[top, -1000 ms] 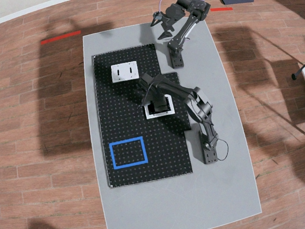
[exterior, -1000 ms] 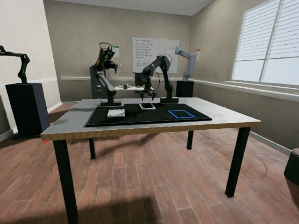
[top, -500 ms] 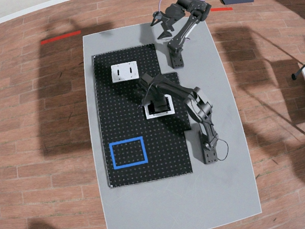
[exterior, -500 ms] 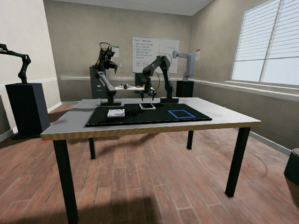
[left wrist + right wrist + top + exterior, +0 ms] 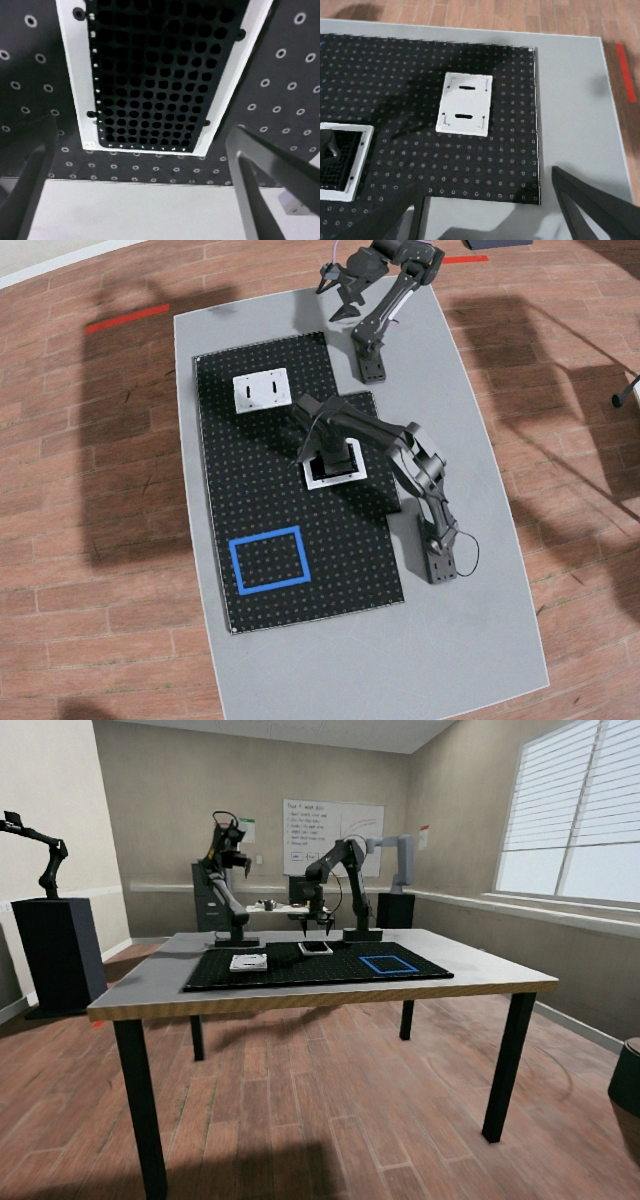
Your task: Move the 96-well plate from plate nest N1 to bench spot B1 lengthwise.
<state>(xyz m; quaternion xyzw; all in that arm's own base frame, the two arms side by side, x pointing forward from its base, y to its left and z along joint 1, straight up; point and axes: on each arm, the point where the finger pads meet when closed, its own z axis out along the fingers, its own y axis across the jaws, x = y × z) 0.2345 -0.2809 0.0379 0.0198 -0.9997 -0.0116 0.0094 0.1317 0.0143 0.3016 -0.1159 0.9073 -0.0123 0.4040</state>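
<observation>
Right now my left hand is 5 cm above the black 96-well plate.
</observation>
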